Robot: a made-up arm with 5 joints.
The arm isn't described. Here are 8 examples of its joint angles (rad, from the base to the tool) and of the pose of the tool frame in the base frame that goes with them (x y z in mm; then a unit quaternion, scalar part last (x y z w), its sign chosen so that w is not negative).
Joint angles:
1: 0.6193 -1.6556 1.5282 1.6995 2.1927
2: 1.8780 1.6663 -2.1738 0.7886 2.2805
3: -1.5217 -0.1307 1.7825 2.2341 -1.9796
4: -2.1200 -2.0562 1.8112 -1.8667 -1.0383
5: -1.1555 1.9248 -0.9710 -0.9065 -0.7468
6: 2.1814 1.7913 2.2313 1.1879 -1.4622
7: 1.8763 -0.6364 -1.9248 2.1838 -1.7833
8: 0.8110 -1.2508 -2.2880 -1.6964 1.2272
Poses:
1: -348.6 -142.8 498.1 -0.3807 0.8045 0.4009 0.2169
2: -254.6 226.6 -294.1 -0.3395 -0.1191 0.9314 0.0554
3: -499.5 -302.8 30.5 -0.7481 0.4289 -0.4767 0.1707
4: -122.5 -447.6 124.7 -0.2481 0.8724 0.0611 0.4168
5: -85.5 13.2 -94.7 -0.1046 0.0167 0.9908 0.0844
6: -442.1 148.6 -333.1 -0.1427 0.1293 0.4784 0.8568
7: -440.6 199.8 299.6 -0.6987 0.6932 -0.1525 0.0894
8: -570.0 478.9 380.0 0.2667 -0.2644 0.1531 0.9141
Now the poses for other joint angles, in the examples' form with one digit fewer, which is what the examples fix.
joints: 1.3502 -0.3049 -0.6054 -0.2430 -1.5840
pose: -647 -219 81 -0.253 -0.237 -0.572 0.744
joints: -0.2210 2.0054 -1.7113 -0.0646 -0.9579
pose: 69 -88 332 -0.643 0.321 0.695 0.037
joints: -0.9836 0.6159 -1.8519 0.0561 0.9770
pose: -436 -109 620 0.780 -0.554 -0.150 0.248
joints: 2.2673 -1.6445 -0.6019 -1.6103 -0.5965
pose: -521 -118 160 -0.316 0.084 0.166 0.930
